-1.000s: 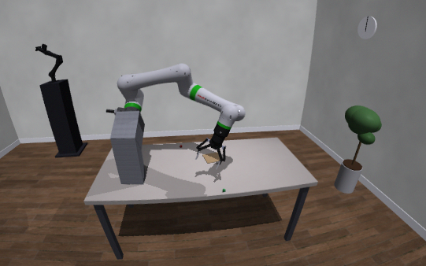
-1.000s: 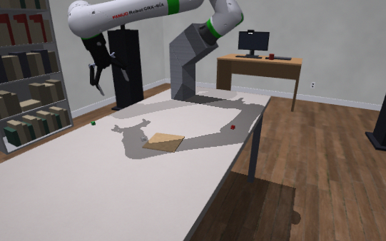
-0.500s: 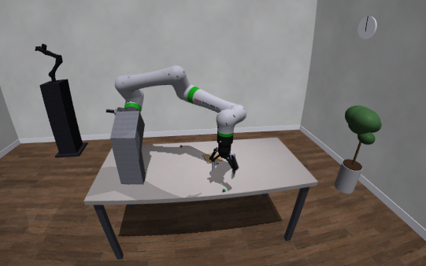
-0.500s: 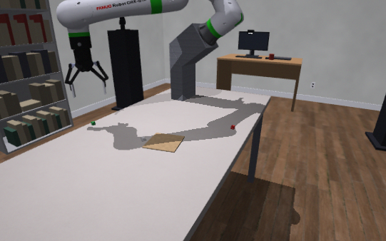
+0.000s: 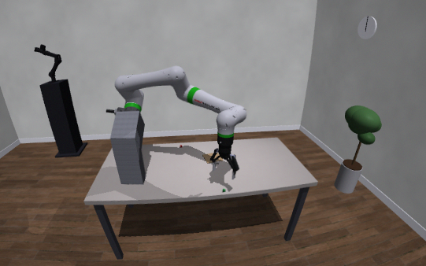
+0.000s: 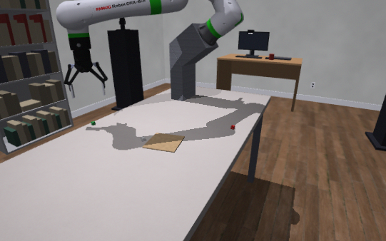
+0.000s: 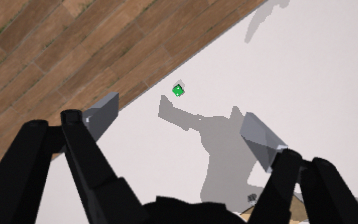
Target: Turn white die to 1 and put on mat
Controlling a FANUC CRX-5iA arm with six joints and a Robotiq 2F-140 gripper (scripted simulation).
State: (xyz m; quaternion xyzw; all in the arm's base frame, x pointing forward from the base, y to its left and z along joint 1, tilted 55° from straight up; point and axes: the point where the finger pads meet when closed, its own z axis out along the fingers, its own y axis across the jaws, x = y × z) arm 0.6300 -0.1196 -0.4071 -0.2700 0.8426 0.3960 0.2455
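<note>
Right now my hand is 15 cm above the green die, 1 cm to the right of it and 1 cm short of it. Also, from my hand: white die: 35 cm to the left, 15 cm below, 5 cm ahead; red die: 68 cm to the left, 22 cm behind, 15 cm below; tan mat: 44 cm to the left, 16 cm below, 3 cm ahead.
</note>
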